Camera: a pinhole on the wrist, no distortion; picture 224 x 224 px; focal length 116.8 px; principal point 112.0 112.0 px. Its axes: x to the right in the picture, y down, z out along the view. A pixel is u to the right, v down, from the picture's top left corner.
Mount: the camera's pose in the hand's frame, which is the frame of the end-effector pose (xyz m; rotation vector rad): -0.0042 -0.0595 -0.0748 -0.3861 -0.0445 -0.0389
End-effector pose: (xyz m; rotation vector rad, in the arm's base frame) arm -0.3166 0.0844 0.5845 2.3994 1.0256 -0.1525
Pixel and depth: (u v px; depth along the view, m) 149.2 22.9 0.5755
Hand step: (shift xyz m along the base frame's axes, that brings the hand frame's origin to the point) -0.0190 -0.0840 -0.6896
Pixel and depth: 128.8 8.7 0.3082
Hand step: -0.0956 -0.0350 -0.3576
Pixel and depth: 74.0 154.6 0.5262
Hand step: 0.1270 -0.4718 -0.0942
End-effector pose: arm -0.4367 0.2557 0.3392 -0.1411 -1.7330 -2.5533
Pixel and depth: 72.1 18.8 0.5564
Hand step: 0.2366 0.6473 -0.0413
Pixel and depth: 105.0 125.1 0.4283
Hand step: 0.0706 0.2260 0.2425
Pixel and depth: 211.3 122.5 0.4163
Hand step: -0.3080 0.2497 0.2631
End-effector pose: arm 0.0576 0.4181 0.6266 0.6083 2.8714 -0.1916
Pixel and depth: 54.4 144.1 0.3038
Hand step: 0.2285 0.0339 -0.1387
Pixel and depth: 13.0 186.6 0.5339
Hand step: 0.6505 0.2046 -0.1991
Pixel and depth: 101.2 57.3 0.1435
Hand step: 0.0091 -0.0847 -0.0688
